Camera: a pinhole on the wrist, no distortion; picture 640 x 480 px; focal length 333.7 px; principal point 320.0 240.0 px. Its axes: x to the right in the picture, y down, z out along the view. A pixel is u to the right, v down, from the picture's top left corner.
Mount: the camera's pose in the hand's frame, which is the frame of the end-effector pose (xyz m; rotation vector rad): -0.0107 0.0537 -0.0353 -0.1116 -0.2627 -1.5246
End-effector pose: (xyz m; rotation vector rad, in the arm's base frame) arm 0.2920 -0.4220 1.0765 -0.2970 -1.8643 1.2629
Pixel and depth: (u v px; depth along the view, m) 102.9 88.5 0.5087
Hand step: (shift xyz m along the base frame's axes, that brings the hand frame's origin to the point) -0.2019 -0.1880 -0.6119
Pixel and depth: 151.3 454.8 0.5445
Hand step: -0.6281 0.0847 -0.3179
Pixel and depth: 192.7 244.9 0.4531
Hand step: -0.3191 -0.1157 -0.3558
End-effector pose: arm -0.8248 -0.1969 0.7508 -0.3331 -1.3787 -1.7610
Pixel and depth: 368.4 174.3 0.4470
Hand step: 0.0394 0.4217 0.1118
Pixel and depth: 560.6 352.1 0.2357
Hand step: -0.1361 0.1935 0.0830
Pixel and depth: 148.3 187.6 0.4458
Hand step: 0.2665 0.3466 0.2839
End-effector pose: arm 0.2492 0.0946 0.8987 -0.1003 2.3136 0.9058
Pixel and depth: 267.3 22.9 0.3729
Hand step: 0.3319 0.2797 0.1210
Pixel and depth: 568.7 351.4 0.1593
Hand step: 0.0652 0.0842 -0.1142
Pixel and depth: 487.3 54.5 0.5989
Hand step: 0.6603 0.2232 -0.1567
